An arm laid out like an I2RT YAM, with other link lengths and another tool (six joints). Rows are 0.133 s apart.
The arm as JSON. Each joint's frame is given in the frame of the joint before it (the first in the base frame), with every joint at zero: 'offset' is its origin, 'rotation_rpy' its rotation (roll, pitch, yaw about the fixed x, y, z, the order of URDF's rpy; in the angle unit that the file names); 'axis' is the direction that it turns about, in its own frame. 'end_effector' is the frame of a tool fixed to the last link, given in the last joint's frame.
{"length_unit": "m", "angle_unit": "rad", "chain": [
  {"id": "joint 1", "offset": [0.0, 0.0, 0.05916], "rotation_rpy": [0.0, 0.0, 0.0], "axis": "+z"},
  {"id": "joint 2", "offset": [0.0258, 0.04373, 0.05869], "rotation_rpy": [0.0, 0.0, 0.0], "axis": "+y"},
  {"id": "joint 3", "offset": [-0.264, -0.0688, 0.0], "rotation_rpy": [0.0, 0.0, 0.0], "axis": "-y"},
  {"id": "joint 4", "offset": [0.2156, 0.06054, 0.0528], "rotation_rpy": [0.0, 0.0, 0.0], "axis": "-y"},
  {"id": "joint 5", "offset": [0.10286, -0.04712, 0.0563], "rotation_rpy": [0.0, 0.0, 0.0], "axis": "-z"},
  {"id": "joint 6", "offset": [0.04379, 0.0, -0.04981], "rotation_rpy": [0.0, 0.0, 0.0], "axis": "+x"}
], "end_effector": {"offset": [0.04, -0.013, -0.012], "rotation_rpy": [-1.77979, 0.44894, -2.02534]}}
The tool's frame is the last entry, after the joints.
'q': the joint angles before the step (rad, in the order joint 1, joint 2, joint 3, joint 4, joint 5, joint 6). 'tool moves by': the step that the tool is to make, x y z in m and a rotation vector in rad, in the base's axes. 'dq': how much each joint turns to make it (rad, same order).
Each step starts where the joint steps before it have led.
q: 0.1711, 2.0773, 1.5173, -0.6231, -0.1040, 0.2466
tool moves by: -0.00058, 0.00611, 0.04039, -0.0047, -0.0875, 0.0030
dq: 0.0190, -0.0889, 0.0225, -0.0256, 0.0252, 0.0061
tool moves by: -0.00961, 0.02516, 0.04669, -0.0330, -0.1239, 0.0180
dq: 0.0783, -0.1110, 0.0077, -0.0046, 0.0824, 0.0214
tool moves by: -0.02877, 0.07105, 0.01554, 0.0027, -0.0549, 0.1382
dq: 0.1903, -0.0553, -0.0275, 0.0236, 0.0439, 0.0328
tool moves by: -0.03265, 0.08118, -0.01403, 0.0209, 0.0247, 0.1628
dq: 0.2022, 0.0534, 0.0145, 0.0268, -0.0015, 0.0500
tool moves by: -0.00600, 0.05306, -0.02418, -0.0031, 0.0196, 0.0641
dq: 0.1011, 0.1309, 0.0866, 0.0255, 0.0129, 0.0363
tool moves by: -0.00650, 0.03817, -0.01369, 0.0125, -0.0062, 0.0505
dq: 0.0679, 0.0854, 0.0649, 0.0328, 0.0065, 0.0167
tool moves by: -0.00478, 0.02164, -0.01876, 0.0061, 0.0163, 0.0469
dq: 0.0336, 0.0657, 0.0251, 0.0344, -0.0210, -0.0015
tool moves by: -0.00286, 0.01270, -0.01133, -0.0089, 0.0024, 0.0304
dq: 0.0210, 0.0438, 0.0255, 0.0103, -0.0022, -0.0100
